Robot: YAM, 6 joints.
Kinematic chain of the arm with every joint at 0, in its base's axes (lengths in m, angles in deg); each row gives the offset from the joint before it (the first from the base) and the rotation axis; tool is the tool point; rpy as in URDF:
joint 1: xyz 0 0 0.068 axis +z
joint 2: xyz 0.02 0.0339 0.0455 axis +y
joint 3: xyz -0.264 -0.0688 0 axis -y
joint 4: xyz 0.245 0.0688 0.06 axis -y
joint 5: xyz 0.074 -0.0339 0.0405 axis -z
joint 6: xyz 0.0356 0 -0.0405 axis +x
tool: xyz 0 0 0 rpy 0 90 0
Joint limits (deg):
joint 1: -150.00..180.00
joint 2: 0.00..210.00
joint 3: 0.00..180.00
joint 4: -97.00..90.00
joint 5: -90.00..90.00
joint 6: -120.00..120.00
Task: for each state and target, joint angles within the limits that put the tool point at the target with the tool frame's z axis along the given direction. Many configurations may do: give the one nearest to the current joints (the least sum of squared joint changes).
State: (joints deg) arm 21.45 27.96 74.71 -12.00 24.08 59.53
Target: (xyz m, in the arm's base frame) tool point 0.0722 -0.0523 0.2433 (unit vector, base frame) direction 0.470 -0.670 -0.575
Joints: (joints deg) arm -27.15 21.01 31.01 -48.46 22.43 59.53
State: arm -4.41 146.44 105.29 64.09 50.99 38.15
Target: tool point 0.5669 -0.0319 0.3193 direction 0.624 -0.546 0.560
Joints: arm -1.31 145.43 128.75 58.02 32.09 38.15
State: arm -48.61 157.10 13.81 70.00 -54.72 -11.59
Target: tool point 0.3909 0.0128 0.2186 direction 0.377 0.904 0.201
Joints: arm -2.94 116.02 57.45 89.91 -67.26 -11.59
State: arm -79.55 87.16 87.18 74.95 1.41 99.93
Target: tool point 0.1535 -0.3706 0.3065 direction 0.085 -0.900 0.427
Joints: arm -66.04 102.82 62.53 66.77 16.73 99.93
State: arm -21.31 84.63 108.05 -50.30 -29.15 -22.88
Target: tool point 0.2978 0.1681 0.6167 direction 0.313 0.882 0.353
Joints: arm 25.50 109.49 150.86 -13.31 -41.39 -22.88
